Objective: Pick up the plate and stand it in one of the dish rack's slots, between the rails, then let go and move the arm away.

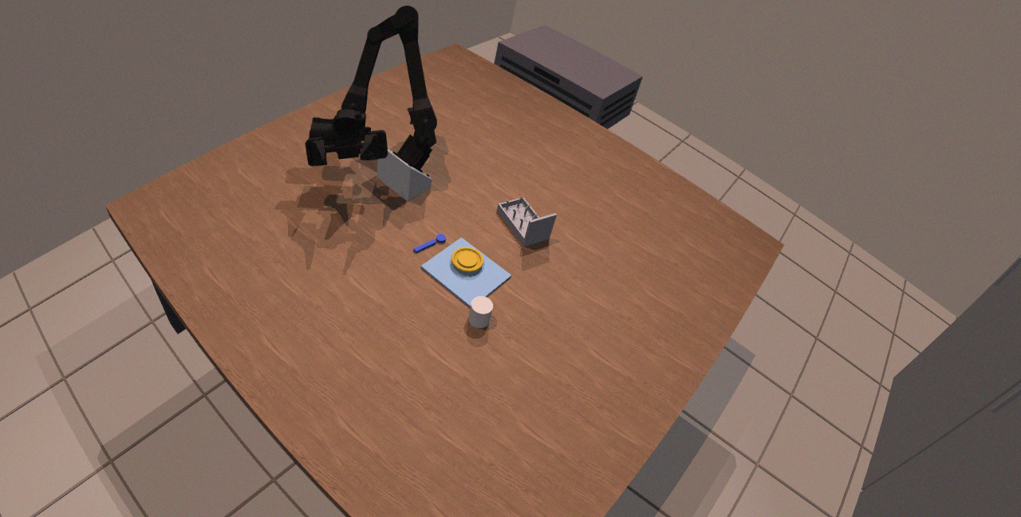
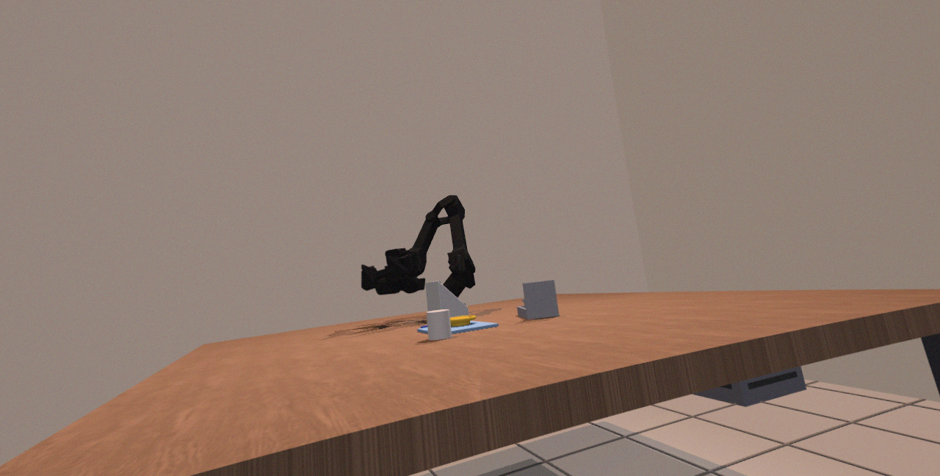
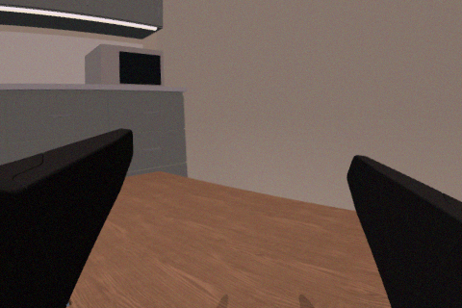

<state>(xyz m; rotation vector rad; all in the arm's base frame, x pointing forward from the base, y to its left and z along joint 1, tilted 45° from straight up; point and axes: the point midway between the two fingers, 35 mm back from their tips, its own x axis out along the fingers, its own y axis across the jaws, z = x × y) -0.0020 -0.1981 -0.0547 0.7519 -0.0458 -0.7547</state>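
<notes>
Right now the yellow plate is 28 cm ahead of my gripper tip, 16 cm below it and 14 cm to the left of it. The rest, counted from my gripper tip: blue spoon: 18 cm ahead, 17 cm below, 12 cm to the left; then light blue mat: 29 cm ahead, 17 cm below, 12 cm to the left; then white cup: 40 cm ahead, 15 cm below, 6 cm to the left.
</notes>
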